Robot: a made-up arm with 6 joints. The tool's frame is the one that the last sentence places. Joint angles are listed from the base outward.
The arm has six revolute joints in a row. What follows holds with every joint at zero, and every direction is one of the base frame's.
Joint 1 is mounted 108.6 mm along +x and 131.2 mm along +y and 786.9 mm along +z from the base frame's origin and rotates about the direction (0.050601, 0.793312, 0.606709).
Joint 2 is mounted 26.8 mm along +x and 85.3 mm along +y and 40.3 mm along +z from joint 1 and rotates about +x.
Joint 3 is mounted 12.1 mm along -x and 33 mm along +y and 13.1 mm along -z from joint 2 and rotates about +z.
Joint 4 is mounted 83.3 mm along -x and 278.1 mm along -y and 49 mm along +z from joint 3 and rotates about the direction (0.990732, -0.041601, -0.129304).
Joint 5 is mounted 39.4 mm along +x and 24.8 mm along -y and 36.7 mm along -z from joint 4 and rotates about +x.
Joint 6 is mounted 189.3 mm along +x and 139.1 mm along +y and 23.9 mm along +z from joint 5 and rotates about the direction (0.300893, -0.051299, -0.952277).
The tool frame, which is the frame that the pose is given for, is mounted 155.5 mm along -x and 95.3 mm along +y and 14.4 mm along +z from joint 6; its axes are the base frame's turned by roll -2.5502, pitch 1.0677 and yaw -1.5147 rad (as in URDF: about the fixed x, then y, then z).
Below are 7 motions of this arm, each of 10 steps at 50 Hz.
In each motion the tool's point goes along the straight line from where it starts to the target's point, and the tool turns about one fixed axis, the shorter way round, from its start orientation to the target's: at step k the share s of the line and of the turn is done. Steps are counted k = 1, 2, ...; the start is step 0. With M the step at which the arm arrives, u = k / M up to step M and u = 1 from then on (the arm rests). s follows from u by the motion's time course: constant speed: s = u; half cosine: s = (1 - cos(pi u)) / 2; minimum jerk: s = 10 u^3 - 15 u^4 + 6 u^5.
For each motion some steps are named. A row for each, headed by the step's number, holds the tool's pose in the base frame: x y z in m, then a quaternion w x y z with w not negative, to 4 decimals.
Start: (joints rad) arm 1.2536 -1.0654 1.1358 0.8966 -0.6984 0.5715
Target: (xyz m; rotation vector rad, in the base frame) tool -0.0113 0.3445 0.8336 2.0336 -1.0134 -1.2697
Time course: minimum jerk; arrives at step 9
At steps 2, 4, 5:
2: -0.0110 0.3362 0.8269 0.2432 0.7652 -0.3764 -0.4622
4: -0.0111 0.3391 0.8293 0.2512 0.7611 -0.3760 -0.4650
5: -0.0112 0.3409 0.8307 0.2563 0.7584 -0.3758 -0.4668

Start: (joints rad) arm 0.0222 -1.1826 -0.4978 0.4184 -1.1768 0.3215
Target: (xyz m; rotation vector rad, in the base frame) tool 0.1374 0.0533 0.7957 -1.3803 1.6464 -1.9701
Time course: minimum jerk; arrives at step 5
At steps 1, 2, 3, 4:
1: 0.1302 0.0515 0.8009 0.0963 -0.4712 0.5576 -0.6766
2: 0.1322 0.0520 0.7995 0.1009 -0.4710 0.5586 -0.6752
3: 0.1350 0.0527 0.7975 0.1074 -0.4708 0.5600 -0.6732
4: 0.1370 0.0532 0.7960 0.1120 -0.4705 0.5610 -0.6718

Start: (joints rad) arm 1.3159 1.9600 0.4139 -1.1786 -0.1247 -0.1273
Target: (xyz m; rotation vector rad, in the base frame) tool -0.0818 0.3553 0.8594 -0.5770 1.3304 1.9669
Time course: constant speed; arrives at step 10
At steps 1, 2, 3, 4, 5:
1: -0.1035 0.3642 0.8295 0.3416 -0.3196 0.5116 0.7207
2: -0.1011 0.3632 0.8328 0.3418 -0.3089 0.5119 0.7251
3: -0.0987 0.3622 0.8362 0.3420 -0.2982 0.5121 0.7293
4: -0.0963 0.3612 0.8395 0.3421 -0.2874 0.5122 0.7335
5: -0.0939 0.3602 0.8428 0.3422 -0.2765 0.5123 0.7375

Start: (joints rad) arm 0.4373 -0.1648 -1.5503 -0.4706 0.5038 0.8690
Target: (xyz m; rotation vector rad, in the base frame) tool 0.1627 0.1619 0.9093 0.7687 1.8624 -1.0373
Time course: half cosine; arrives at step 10
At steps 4, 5, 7, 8, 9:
4: 0.1626 0.1726 0.9131 0.4404 0.2739 0.7469 -0.4162
5: 0.1627 0.1701 0.9122 0.4365 0.2818 0.7464 -0.4159
7: 0.1627 0.1653 0.9105 0.4291 0.2968 0.7453 -0.4152
8: 0.1627 0.1635 0.9098 0.4263 0.3024 0.7448 -0.4149
9: 0.1627 0.1623 0.9094 0.4245 0.3060 0.7445 -0.4147

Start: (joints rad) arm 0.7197 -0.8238 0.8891 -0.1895 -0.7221 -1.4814
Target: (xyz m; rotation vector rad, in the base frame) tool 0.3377 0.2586 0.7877 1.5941 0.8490 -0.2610
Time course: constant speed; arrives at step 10
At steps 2, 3, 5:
2: 0.3403 0.2679 0.7953 0.6336 0.6658 0.3703 -0.1348
3: 0.3400 0.2667 0.7944 0.6309 0.6690 0.3701 -0.1321
5: 0.3393 0.2644 0.7925 0.6256 0.6753 0.3695 -0.1267

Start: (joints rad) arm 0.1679 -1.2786 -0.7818 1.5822 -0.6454 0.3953
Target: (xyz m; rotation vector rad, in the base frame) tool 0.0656 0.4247 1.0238 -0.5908 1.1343 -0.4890
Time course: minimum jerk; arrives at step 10
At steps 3, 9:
3: 0.0831 0.4218 1.0224 0.7572 -0.2766 0.5515 -0.2144
9: 0.0658 0.4247 1.0238 0.7745 -0.2729 0.5242 -0.2257

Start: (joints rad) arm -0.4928 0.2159 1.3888 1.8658 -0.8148 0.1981
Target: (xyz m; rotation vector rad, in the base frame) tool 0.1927 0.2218 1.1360 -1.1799 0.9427 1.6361
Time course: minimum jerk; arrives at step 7
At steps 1, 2, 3, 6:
1: 0.1876 0.1931 1.1402 0.4731 -0.4498 0.3558 0.6688
2: 0.1882 0.1967 1.1397 0.4692 -0.4531 0.3589 0.6677
3: 0.1894 0.2032 1.1388 0.4621 -0.4590 0.3644 0.6656
6: 0.1926 0.2211 1.1361 0.4425 -0.4748 0.3793 0.6595

